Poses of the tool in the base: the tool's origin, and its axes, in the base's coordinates. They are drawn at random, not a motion.
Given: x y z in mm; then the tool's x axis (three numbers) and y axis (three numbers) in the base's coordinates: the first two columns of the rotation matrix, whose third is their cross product.
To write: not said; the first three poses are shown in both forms.
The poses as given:
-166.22, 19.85, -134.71, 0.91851, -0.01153, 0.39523, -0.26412, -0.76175, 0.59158
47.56, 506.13, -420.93, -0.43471, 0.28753, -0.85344, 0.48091, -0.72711, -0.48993
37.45, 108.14, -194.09, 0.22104, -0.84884, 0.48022, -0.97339, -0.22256, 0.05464
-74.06, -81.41, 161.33, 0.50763, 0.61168, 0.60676, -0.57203, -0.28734, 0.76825
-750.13, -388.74, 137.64, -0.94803, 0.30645, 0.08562, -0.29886, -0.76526, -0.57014
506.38, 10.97, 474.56, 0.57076, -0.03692, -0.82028, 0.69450, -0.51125, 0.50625
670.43, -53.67, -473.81, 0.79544, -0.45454, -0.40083, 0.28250, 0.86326, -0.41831
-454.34, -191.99, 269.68, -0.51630, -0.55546, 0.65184, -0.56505, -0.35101, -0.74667
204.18, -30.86, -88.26, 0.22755, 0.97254, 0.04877, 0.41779, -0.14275, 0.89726
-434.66, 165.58, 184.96, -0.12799, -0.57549, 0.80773, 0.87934, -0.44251, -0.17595
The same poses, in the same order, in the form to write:
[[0.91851, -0.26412, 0.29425, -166.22], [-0.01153, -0.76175, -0.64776, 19.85], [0.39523, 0.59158, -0.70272, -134.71], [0, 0, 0, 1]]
[[-0.43471, 0.48091, -0.76141, 47.56], [0.28753, -0.72711, -0.62341, 506.13], [-0.85344, -0.48993, 0.17781, -420.93], [0, 0, 0, 1]]
[[0.22104, -0.97339, 0.06050, 37.45], [-0.84884, -0.22256, -0.47952, 108.14], [0.48022, 0.05464, -0.87545, -194.09], [0, 0, 0, 1]]
[[0.50763, -0.57203, 0.64427, -74.06], [0.61168, -0.28734, -0.73707, -81.41], [0.60676, 0.76825, 0.20404, 161.33], [0, 0, 0, 1]]
[[-0.94803, -0.29886, -0.10920, -750.13], [0.30645, -0.76526, -0.56610, -388.74], [0.08562, -0.57014, 0.81708, 137.64], [0, 0, 0, 1]]
[[0.57076, 0.69450, -0.43806, 506.38], [-0.03692, -0.51125, -0.85863, 10.97], [-0.82028, 0.50625, -0.26616, 474.56], [0, 0, 0, 1]]
[[0.79544, 0.28250, 0.53616, 670.43], [-0.45454, 0.86326, 0.21951, -53.67], [-0.40083, -0.41831, 0.81508, -473.81], [0, 0, 0, 1]]
[[-0.51630, -0.56505, 0.64355, -454.34], [-0.55546, -0.35101, -0.75383, -191.99], [0.65184, -0.74667, -0.13264, 269.68], [0, 0, 0, 1]]
[[0.22755, 0.41779, 0.87958, 204.18], [0.97254, -0.14275, -0.18380, -30.86], [0.04877, 0.89726, -0.43880, -88.26], [0, 0, 0, 1]]
[[-0.12799, 0.87934, 0.45869, -434.66], [-0.57549, -0.44251, 0.68775, 165.58], [0.80773, -0.17595, 0.56269, 184.96], [0, 0, 0, 1]]

